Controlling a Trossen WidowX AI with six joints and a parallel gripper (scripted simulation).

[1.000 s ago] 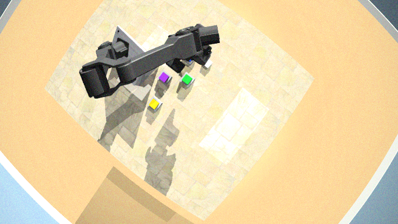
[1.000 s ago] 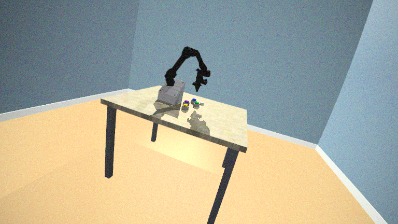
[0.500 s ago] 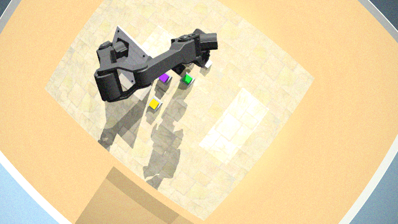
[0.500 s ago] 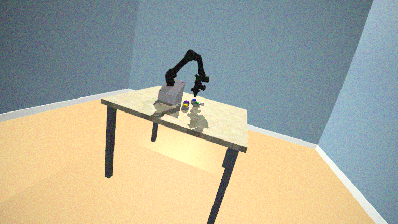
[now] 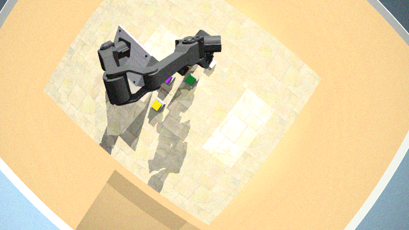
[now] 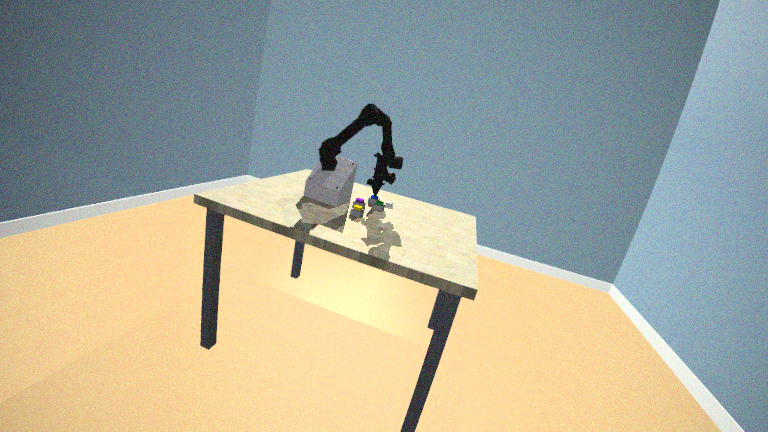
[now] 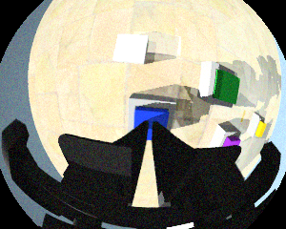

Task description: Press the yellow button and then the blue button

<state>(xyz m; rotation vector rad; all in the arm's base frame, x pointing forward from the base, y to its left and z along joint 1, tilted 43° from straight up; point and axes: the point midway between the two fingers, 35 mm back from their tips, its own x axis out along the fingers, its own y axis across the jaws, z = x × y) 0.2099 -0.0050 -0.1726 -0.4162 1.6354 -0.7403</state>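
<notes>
The blue button is 1 cm below my gripper tip. The rest, counted from my gripper tip: green button 4 cm ahead, 9 cm to the right; then small white block 8 cm ahead, 2 cm to the left, 3 cm below; then purple button 5 cm behind, 13 cm to the right.
</notes>
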